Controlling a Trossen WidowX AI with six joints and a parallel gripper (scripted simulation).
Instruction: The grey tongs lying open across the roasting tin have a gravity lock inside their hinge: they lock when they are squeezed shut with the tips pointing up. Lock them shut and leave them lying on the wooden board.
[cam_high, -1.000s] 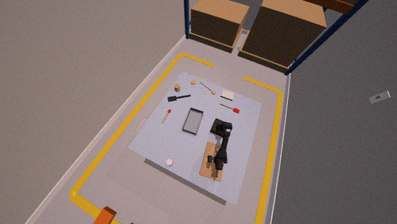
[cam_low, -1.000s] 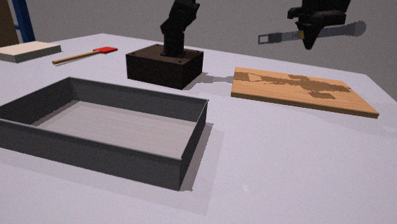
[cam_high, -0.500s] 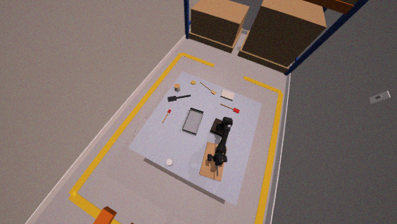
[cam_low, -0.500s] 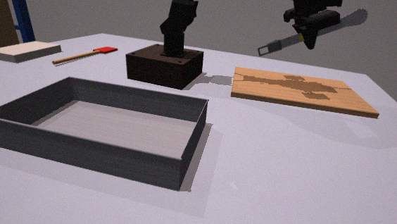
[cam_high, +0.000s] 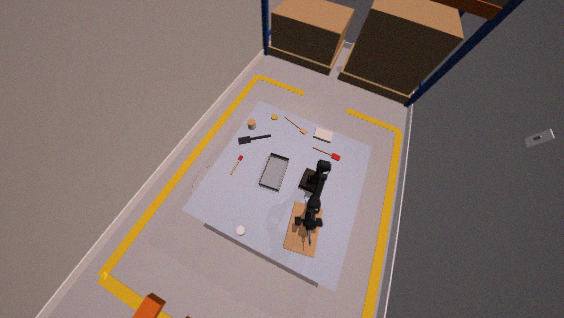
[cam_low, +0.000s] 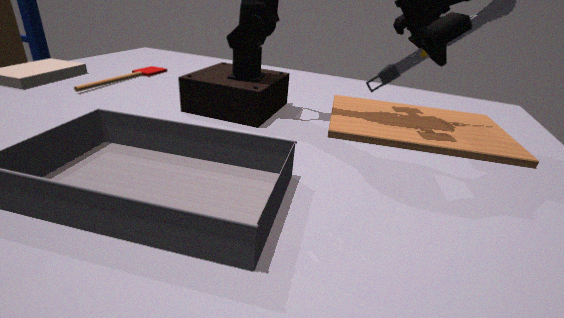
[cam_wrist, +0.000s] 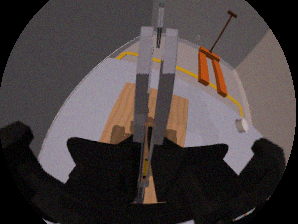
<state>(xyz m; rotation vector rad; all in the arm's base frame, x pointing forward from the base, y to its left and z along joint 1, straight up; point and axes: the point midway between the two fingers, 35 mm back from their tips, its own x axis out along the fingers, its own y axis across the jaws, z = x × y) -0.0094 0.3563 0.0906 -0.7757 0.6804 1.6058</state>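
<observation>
Right now my gripper tip is 10 mm short of the yellow lock piece, 40 mm to the left of it and 20 mm below it. Round my gripper tip: wooden board 10 mm to the right, 130 mm below; grey roasting tin 340 mm ahead, 410 mm to the right, 110 mm below; white disc 470 mm ahead, 110 mm to the left, 120 mm below.
</observation>
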